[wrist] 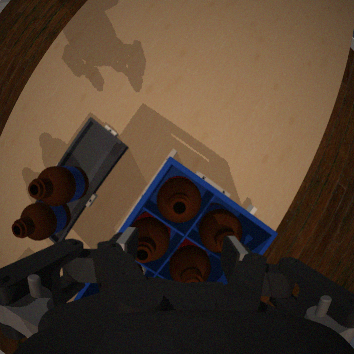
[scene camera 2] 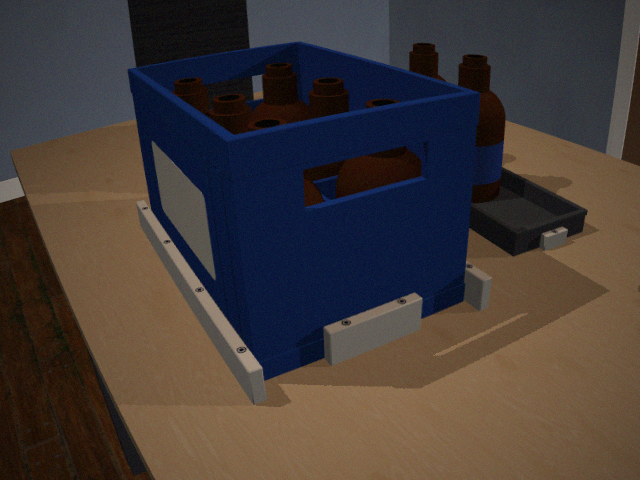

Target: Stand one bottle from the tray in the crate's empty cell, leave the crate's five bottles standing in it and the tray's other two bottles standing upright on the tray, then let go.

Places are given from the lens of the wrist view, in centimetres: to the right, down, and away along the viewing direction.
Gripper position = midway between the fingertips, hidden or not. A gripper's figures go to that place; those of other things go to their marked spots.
my gripper (wrist: 179, 245): 0, 5, 15
red-labelled bottle (wrist: 178, 199): 0, 3, 30
